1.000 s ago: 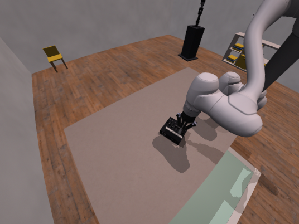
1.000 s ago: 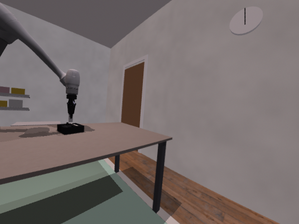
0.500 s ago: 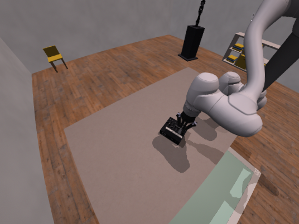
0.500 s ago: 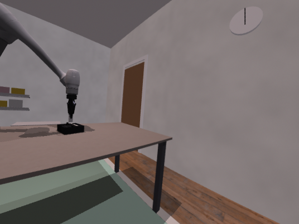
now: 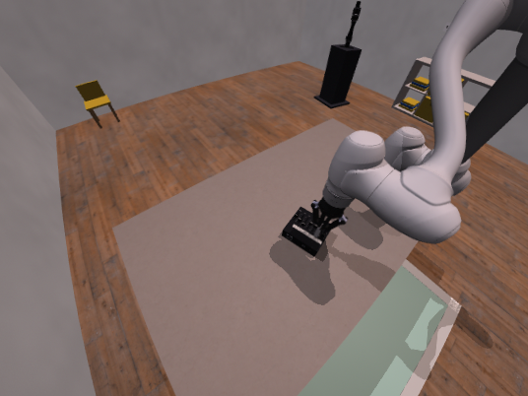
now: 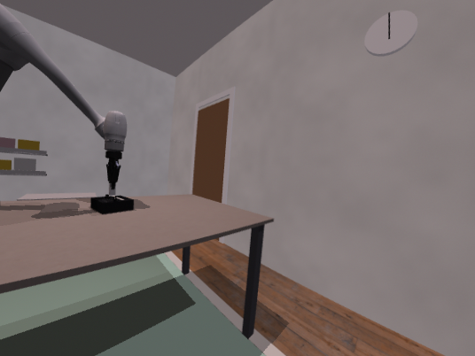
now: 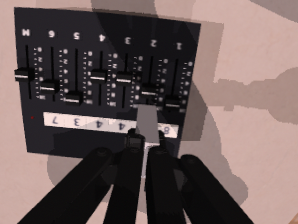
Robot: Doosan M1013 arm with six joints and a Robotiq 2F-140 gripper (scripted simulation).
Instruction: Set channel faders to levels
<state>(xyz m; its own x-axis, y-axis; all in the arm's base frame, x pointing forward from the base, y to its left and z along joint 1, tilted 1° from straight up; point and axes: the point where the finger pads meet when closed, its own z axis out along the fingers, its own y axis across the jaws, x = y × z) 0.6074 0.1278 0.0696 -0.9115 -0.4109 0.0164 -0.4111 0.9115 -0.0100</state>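
The fader is 20 mm ahead of my hand, 60 mm to the right of it and 40 mm below it. Also, from my hand: master fader cap (20 mm ahead, 110 mm to the right, 40 mm below).
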